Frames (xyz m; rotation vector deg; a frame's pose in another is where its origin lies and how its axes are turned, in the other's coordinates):
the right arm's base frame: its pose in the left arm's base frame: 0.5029 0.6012 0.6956 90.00 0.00 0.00
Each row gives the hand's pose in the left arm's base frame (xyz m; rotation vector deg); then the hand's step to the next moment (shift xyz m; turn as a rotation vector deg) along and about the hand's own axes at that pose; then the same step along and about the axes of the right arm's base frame.
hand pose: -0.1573 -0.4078 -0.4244 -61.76 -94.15 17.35
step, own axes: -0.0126 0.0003 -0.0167 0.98 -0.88 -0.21
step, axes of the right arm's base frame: 0.0146 -0.0020 0.0148 -0.24 1.30 -0.20
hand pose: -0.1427 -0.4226 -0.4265 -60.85 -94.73 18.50
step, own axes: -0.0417 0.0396 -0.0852 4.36 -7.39 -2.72
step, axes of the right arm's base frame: 0.0941 -0.0217 0.0352 -1.16 8.78 1.60
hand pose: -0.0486 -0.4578 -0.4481 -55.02 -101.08 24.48
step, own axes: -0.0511 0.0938 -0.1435 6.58 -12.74 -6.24
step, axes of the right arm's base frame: 0.1749 -0.0375 0.0035 -0.46 15.18 3.72
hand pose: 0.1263 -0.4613 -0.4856 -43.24 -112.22 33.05
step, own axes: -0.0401 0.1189 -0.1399 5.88 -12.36 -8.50
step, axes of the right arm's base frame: 0.1712 -0.0380 -0.0675 1.91 15.55 3.75
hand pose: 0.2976 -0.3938 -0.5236 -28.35 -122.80 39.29
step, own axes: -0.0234 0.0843 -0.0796 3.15 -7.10 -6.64
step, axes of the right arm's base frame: 0.0868 -0.0246 -0.0765 2.63 9.72 1.75
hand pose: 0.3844 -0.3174 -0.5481 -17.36 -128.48 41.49
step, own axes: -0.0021 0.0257 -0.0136 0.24 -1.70 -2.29
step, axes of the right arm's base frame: 0.0112 -0.0086 -0.0255 1.49 2.42 0.35
